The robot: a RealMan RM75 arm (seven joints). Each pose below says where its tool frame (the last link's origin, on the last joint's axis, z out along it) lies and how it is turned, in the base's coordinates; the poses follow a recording.
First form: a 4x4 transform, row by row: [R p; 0 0 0 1], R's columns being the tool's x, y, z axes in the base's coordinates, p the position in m. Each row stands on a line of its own.
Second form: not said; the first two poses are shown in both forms.
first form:
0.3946 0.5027 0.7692 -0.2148
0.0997 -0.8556 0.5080 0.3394
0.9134 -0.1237 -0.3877 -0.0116
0 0 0 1
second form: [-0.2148 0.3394 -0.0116 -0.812 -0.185 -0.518 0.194]
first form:
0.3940 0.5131 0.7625 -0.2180
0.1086 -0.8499 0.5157 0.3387
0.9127 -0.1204 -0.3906 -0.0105
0 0 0 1
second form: [-0.2180 0.3387 -0.0105 -0.812 -0.192 -0.516 0.196]
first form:
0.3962 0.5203 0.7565 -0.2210
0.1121 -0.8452 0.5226 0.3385
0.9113 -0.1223 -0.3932 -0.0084
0 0 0 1
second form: [-0.2210 0.3385 -0.0084 -0.812 -0.195 -0.514 0.199]
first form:
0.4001 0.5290 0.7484 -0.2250
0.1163 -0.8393 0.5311 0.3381
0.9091 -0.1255 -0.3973 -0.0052
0 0 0 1
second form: [-0.2250 0.3381 -0.0052 -0.812 -0.199 -0.510 0.202]
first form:
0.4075 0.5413 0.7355 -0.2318
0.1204 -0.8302 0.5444 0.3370
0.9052 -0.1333 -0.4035 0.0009
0 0 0 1
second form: [-0.2318 0.3370 0.0009 -0.813 -0.204 -0.505 0.208]
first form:
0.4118 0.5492 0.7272 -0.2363
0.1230 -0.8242 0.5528 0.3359
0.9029 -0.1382 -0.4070 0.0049
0 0 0 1
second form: [-0.2363 0.3359 0.0049 -0.813 -0.207 -0.501 0.213]
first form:
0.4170 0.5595 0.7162 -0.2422
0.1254 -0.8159 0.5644 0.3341
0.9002 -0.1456 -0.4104 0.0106
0 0 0 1
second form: [-0.2422 0.3341 0.0106 -0.813 -0.211 -0.497 0.218]
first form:
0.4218 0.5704 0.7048 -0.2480
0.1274 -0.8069 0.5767 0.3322
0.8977 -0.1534 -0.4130 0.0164
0 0 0 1
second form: [-0.2480 0.3322 0.0164 -0.813 -0.215 -0.493 0.225]
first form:
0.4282 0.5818 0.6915 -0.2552
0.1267 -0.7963 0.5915 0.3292
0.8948 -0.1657 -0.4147 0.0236
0 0 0 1
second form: [-0.2552 0.3292 0.0236 -0.812 -0.218 -0.488 0.233]
